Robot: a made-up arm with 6 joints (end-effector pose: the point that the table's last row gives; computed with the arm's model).
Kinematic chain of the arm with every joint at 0, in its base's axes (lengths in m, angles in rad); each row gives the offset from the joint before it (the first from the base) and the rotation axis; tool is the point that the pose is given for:
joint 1: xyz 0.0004 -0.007 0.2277 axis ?
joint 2: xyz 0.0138 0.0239 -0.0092 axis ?
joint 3: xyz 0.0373 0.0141 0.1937 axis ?
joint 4: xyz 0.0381 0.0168 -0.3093 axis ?
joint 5: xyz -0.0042 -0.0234 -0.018 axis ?
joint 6: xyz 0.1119 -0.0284 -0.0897 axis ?
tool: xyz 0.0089 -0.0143 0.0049
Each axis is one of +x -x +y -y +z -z.
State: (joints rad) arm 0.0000 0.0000 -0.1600 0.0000 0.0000 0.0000
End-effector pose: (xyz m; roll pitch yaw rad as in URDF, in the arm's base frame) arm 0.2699 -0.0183 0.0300 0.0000 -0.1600 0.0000
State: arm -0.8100 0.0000 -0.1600 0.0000 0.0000 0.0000
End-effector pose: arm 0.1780 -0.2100 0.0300 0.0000 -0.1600 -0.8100
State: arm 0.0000 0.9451 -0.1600 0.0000 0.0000 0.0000
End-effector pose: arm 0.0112 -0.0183 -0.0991 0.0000 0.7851 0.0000
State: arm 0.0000 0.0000 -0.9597 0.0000 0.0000 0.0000
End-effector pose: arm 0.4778 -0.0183 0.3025 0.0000 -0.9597 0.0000
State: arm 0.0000 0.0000 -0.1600 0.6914 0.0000 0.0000
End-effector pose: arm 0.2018 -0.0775 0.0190 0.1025 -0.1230 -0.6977
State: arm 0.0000 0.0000 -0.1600 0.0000 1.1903 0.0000
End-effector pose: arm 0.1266 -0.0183 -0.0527 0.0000 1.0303 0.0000
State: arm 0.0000 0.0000 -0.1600 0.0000 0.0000 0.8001
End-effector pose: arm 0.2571 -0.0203 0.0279 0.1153 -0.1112 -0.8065
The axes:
joint 1: +z
joint 2: +y
joint 3: +y
joint 4: -z
joint 5: +y
joint 6: -z

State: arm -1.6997 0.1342 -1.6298 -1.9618 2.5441 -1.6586
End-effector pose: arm -0.1253 -0.4079 0.5164 -2.5384 1.2292 2.6449
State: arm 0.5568 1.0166 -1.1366 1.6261 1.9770 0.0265
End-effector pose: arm 0.0927 0.2719 -0.1153 2.9066 1.1488 1.8675
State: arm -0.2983 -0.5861 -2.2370 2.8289 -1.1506 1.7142
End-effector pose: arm 0.1242 0.0343 0.6333 -1.6866 -0.0460 0.9912
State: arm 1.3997 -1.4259 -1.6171 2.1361 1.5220 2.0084
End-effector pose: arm -0.1807 -0.1463 0.7115 1.6876 0.5183 2.0168
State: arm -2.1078 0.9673 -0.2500 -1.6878 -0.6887 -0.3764
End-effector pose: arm 0.1528 -0.1568 0.0076 0.6549 -0.8338 -0.6118
